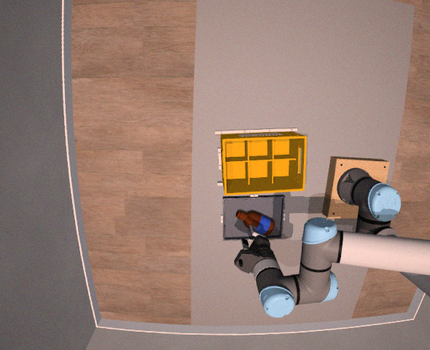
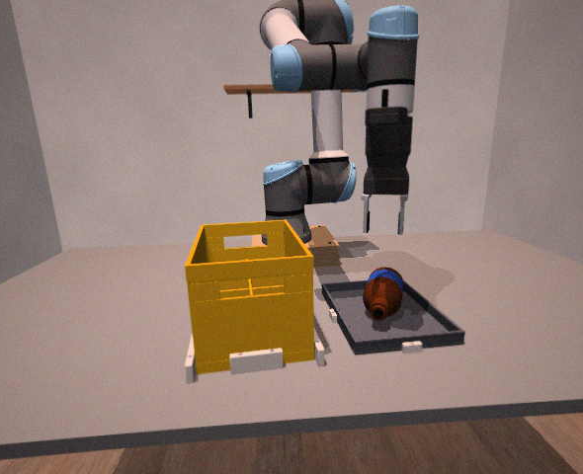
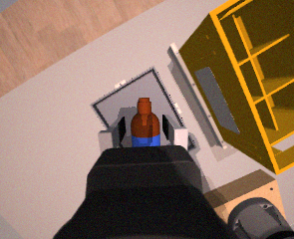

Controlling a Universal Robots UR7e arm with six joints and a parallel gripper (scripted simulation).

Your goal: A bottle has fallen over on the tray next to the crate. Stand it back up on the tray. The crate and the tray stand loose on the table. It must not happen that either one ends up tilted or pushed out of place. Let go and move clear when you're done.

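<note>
The brown bottle lies 16 cm below my hand, 4 cm behind it and 3 cm to the left of it. The rest, counted from my hand: yellow crate 23 cm to the right, 12 cm below, 9 cm behind; dark grey tray 19 cm below, 4 cm behind, 3 cm to the left.
</note>
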